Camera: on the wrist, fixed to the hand. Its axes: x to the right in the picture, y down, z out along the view.
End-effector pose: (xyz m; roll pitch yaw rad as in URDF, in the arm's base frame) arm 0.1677 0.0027 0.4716 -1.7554 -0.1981 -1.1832
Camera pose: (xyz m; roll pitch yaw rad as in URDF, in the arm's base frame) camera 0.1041 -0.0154 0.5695 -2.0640 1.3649 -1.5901
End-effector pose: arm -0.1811 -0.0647 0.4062 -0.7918 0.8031 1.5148
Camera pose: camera -0.0632 -0.0617 0.3986 0.8379 0.4500 -2.6576
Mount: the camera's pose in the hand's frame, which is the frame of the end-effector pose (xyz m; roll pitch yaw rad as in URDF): 0.0121 -0.0837 -0.0825 -0.0956 -0.1036 1.5794
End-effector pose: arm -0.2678 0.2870 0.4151 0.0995 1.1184 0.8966
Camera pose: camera -0.2566 0.1807 0.3647 1.0315 -0.0960 2.2879
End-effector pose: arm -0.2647 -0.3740 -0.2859 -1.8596 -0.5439 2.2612
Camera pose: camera -0.1945 -0.3722 -0.1909 -1.9650 1.0074 1.9092
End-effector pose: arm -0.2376 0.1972 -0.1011 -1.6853 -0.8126 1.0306
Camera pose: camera -0.2058 0.1095 -0.0287 -1.6759 0.7667 1.0155
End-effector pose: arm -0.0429 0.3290 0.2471 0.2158 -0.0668 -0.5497
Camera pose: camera -0.0605 0.2646 0.1496 -0.1679 -0.3181 1.0522
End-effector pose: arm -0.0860 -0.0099 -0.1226 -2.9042 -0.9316 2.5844
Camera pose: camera -0.0569 -0.1010 -0.0533 -2.2776 0.2079 1.2860
